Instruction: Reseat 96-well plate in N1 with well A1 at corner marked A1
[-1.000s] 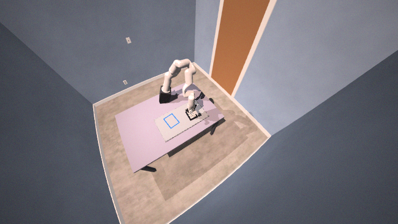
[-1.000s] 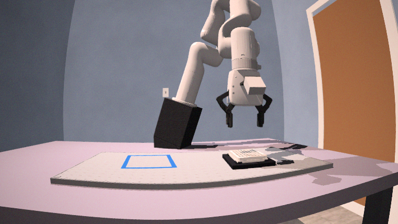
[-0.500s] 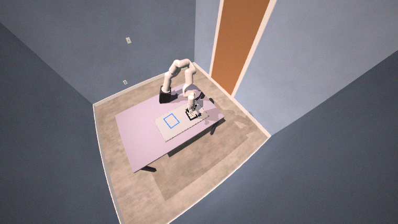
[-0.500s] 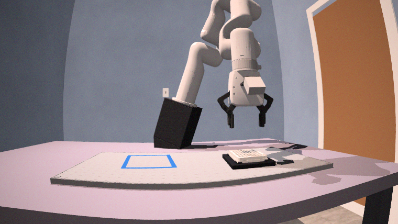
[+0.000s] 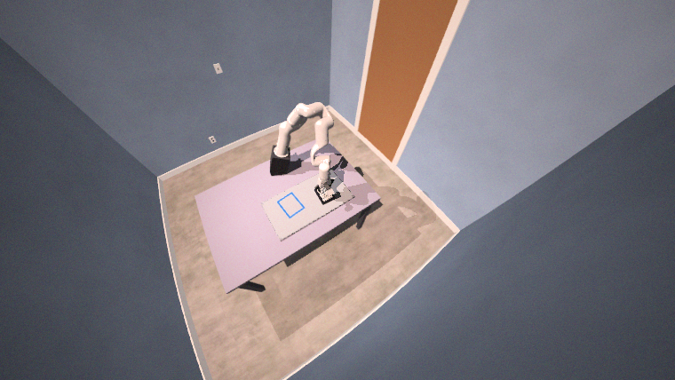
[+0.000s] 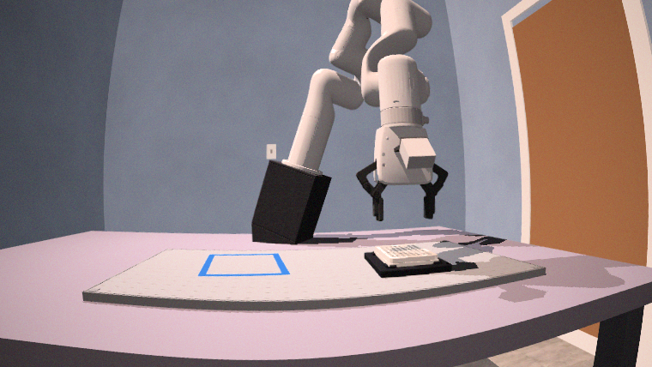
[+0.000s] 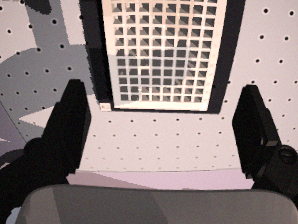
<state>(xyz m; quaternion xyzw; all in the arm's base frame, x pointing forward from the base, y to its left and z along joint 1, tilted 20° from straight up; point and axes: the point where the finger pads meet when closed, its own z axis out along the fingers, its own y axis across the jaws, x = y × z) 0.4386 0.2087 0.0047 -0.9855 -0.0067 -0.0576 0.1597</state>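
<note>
My hand is 70 mm above the white 96-well plate. Also, from my hand: black plate nest N1: 90 mm below.
</note>
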